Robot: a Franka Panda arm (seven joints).
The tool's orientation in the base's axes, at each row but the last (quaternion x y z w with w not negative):
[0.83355, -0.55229, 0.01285, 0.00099]
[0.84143, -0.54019, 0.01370, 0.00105]
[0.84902, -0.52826, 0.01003, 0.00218]
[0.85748, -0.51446, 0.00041, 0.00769]
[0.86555, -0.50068, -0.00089, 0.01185]
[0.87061, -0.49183, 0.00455, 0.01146]
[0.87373, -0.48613, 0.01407, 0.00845]
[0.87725, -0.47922, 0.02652, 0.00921]
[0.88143, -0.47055, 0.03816, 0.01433]
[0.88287, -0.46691, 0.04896, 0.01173]
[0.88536, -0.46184, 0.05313, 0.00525]
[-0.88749, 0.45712, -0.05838, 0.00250]
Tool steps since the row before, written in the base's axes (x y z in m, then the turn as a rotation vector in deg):
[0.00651, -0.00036, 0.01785, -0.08, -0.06, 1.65]
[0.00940, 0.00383, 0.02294, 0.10, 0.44, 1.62]
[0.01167, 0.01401, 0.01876, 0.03, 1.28, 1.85]
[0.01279, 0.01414, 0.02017, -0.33, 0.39, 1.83]
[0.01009, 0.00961, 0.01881, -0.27, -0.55, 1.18]
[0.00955, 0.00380, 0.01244, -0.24, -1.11, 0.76]
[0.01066, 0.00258, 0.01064, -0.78, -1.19, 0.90]
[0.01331, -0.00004, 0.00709, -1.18, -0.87, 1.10]
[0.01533, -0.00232, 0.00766, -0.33, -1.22, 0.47]
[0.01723, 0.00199, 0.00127, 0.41, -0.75, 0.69]
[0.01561, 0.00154, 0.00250, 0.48, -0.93, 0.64]
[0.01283, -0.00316, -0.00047, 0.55, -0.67, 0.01]
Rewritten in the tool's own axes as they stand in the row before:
[0.00327, -0.00608, -0.01771, 0.06, 0.08, -1.65]
[0.00098, -0.01044, -0.02279, -0.32, -0.30, -1.62]
[-0.00705, -0.01679, -0.01878, -1.10, -0.61, -1.87]
[-0.00628, -0.01768, -0.02045, -0.48, 0.13, -1.83]
[-0.00310, -0.01313, -0.01913, 0.35, 0.53, -1.17]
[0.00191, -0.00995, -0.01256, 0.84, 0.79, -0.73]
[0.00378, -0.01041, -0.01053, 0.63, 1.29, -0.88]
[0.00760, -0.01124, -0.00658, 0.16, 1.45, -1.11]
[0.01104, -0.01152, -0.00667, 0.87, 0.95, -0.41]
[0.00812, -0.01538, -0.00009, 0.91, 0.07, -0.61]
[0.00785, -0.01376, -0.00118, 1.10, 0.11, -0.54]
[0.00990, -0.00854, 0.00198, 0.86, -0.06, 0.08]

